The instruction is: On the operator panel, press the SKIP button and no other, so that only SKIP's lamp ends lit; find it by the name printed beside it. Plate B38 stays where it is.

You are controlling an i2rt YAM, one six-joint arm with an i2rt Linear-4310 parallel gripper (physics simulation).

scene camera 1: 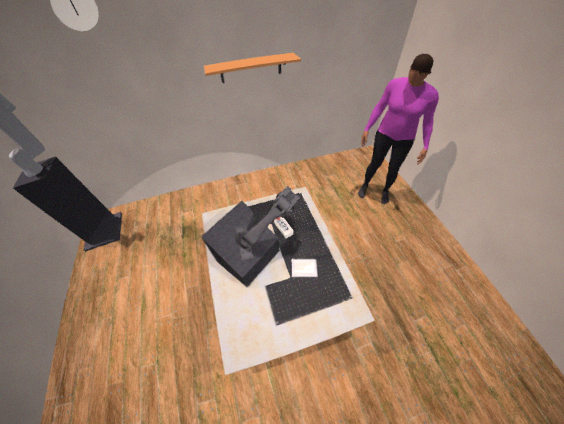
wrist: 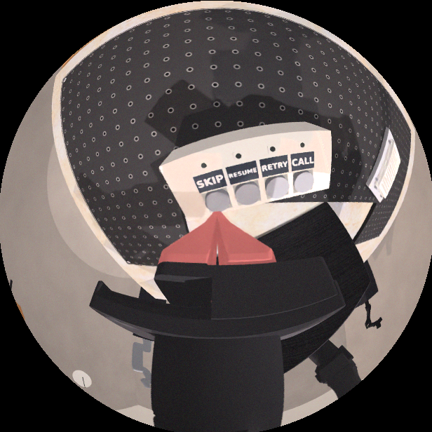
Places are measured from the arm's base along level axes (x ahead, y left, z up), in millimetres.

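Pixels of known places: gripper, between the fingertips: (scene camera 1: 277, 219); arm's base, origin of its link: (scene camera 1: 244, 242).
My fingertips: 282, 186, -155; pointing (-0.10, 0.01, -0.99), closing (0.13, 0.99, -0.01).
For each thing: its top centre in the pictures, then the offset to it from my fingertips, as dx, dy, dz. Level surfaces: height alone.
- white operator panel, centre of its top: (scene camera 1: 283, 224) +27, -42, -20
- white plate, centre of its top: (scene camera 1: 304, 266) +35, -389, -50
- black perforated board, height of its surface: dz -75
- pale table top, height of its surface: dz -89
The white operator panel (scene camera 1: 284, 228) (wrist: 182, 200) has a row of grey round buttons labelled SKIP, RESUME, RETRY and CALL, with a small dark lamp above each label. The SKIP button (wrist: 217, 200) is at the left end in the wrist view, and its lamp (wrist: 203, 165) looks unlit. My gripper (wrist: 216, 217) is shut and empty. Its red fingertips are together at the lower edge of the SKIP button in the wrist view; whether they touch it I cannot tell. A white plate (scene camera 1: 304, 268) (wrist: 390, 162) lies apart from the panel; no B38 marking is readable on it.
The panel and the white plate are on a black perforated board (scene camera 1: 310, 295) (wrist: 115, 125) on a pale table top (scene camera 1: 245, 330). The arm's dark base block (scene camera 1: 235, 240) stands beside the panel. A person (scene camera 1: 402, 110) stands beyond the table, and a dark pedestal (scene camera 1: 67, 205) stands at the left.
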